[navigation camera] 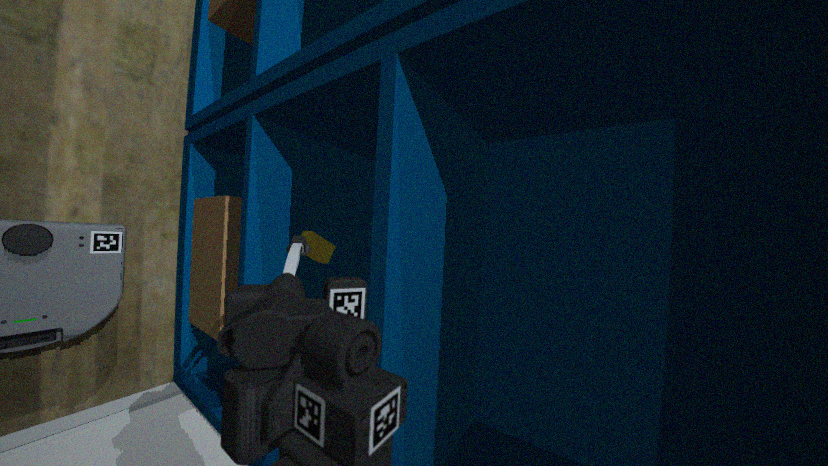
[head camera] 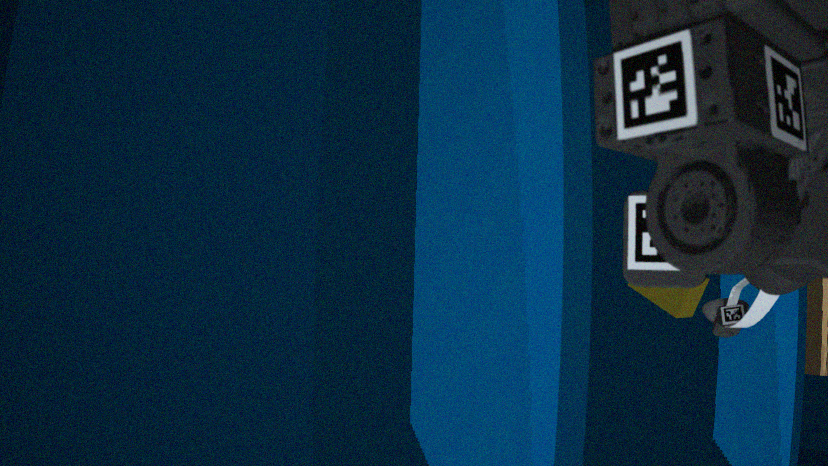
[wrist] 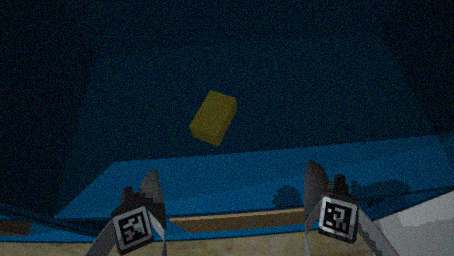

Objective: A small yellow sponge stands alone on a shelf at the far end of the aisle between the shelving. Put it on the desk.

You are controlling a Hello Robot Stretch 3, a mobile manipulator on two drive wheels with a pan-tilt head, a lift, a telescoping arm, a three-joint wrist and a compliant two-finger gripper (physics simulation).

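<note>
The yellow sponge rests on the shaded part of a blue shelf, deeper in than its lit front strip. In the head view the wrist hides part of it. My gripper is open and empty, its fingertips far apart near the shelf's front. In the wrist view the sponge is beyond the fingertips, slightly left of the middle between them, and neither finger touches it. One fingertip overlaps its edge in the navigation view. The fingers' height above the shelf is hard to tell. I cannot identify the desk.
A long brown box sits in the compartment below. Another brown box sits in the neighbouring unit. A blue shelf board runs above the wrist. My base is on the wooden floor. A pale surface adjoins the shelving.
</note>
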